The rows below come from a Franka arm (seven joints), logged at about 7 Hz.
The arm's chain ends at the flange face. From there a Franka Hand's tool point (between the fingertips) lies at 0.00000 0.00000 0.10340 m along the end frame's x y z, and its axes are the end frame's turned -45 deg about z.
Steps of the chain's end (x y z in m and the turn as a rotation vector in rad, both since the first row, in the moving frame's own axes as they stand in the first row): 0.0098 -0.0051 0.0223 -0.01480 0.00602 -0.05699; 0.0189 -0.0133 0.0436 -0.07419 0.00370 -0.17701; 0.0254 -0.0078 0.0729 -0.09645 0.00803 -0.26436; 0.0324 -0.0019 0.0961 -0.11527 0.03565 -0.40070; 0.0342 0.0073 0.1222 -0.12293 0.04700 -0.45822; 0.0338 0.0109 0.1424 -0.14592 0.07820 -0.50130
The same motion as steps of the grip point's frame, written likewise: 0.0099 0.0049 0.0223 -0.01472 -0.00621 -0.05699; 0.0181 0.0101 0.0433 -0.05508 -0.04984 -0.17701; 0.0181 0.0208 0.0724 -0.07388 -0.06252 -0.26436; 0.0208 0.0334 0.0954 -0.10672 -0.05630 -0.40070; 0.0165 0.0426 0.1213 -0.12016 -0.05369 -0.45822; 0.0155 0.0485 0.1410 -0.15848 -0.04789 -0.50130
